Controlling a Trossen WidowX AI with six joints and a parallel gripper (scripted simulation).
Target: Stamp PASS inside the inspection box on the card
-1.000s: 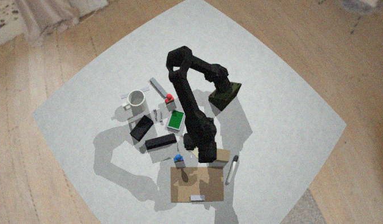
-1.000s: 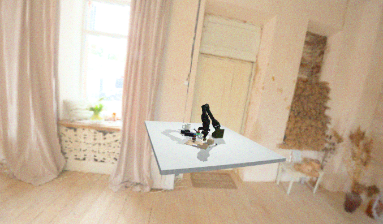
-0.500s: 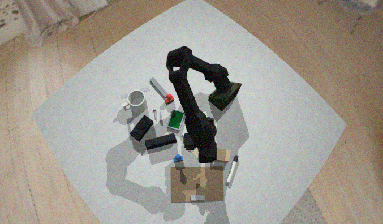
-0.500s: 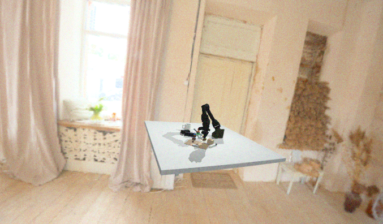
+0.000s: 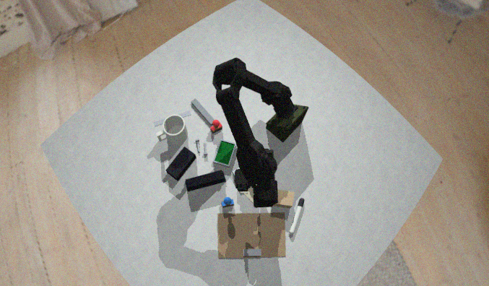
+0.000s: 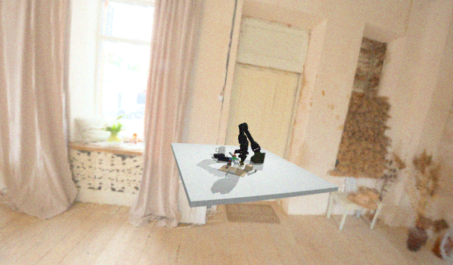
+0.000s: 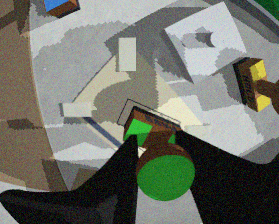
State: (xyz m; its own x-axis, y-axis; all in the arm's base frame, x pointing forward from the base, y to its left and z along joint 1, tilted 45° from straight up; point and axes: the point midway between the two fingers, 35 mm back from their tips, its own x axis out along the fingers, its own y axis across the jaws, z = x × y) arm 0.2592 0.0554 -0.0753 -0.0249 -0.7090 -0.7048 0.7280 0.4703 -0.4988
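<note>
Right now my gripper tip is 30 mm above the cream card and 10 mm short of it. Also, from my gripper tip: block 100 mm to the left, 20 mm behind, 10 mm below; then yellow stamp 80 mm to the right, 40 mm behind, 10 mm below; then blue stamp 120 mm ahead, 40 mm to the right, 10 mm below.
</note>
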